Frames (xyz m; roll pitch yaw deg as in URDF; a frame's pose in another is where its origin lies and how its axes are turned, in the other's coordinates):
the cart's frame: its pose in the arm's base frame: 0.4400 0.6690 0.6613 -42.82 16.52 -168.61
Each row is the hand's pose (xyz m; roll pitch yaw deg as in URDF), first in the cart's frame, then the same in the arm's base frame.
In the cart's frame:
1: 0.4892 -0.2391 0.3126 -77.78 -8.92 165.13
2: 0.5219 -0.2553 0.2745 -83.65 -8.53 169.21
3: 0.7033 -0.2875 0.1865 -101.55 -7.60 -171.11
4: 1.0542 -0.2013 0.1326 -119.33 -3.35 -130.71
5: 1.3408 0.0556 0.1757 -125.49 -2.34 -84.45
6: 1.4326 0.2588 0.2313 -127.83 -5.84 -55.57
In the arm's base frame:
1: -0.1217 0.5180 0.8978 -31.75 -12.44 -5.97
2: -0.1551 0.5498 0.8723 -37.76 -15.06 -2.79
3: -0.3302 0.5996 0.7798 -58.70 -28.12 12.85
4: -0.6274 0.5127 0.5860 -101.78 -46.00 59.28
5: -0.8139 0.2530 0.3674 -152.55 -40.49 124.08
6: -0.8361 0.0579 0.2479 -170.19 -26.51 154.86

